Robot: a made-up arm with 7 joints.
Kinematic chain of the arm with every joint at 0, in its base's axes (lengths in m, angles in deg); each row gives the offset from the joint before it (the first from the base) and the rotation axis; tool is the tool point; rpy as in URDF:
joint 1: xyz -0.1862 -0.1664 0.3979 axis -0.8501 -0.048 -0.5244
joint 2: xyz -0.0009 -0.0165 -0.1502 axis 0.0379 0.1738 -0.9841
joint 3: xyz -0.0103 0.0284 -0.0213 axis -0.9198 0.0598 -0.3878
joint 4: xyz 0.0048 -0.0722 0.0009 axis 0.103 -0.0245 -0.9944
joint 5: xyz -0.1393 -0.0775 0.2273 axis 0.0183 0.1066 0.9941
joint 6: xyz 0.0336 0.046 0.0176 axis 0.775 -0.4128 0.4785
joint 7: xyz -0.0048 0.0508 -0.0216 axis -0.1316 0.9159 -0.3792
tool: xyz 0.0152 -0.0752 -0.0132 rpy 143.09 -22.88 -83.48
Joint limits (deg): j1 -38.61..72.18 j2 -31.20..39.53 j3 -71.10..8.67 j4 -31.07..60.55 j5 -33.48..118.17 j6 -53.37..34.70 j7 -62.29..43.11
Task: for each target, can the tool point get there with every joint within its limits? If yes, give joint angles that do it. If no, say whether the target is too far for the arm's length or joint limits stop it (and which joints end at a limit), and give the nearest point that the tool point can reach.
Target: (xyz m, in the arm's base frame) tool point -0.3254 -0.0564 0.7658
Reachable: no: joint limits stop it (at a limit: joint 1, joint 2, joint 4, joint 5, joint 6, joint 7) | nearest point -0.2925 -0.1389 0.6070 | short by 0.182 m
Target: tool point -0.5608 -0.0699 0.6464
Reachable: no: joint limits stop it (at a limit: joint 1, joint 4, joint 5, joint 6, joint 7) | nearest point -0.4513 -0.1429 0.5444 | short by 0.167 m
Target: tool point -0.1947 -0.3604 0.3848
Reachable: yes | joints -13.97 -23.26 -5.68 -12.82 -21.39 -1.03 19.54
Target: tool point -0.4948 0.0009 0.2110
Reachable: no: joint limits stop it (at a limit: joint 1, joint 2, joint 5, joint 6) | nearest point -0.4293 -0.0673 0.3376 | short by 0.158 m
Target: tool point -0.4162 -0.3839 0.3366
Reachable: yes | joints 38.93 22.01 -64.08 -1.68 68.51 2.50 10.12
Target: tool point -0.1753 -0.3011 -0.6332
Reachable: no: too far | nearest point -0.1686 -0.2850 -0.0209 | short by 0.613 m
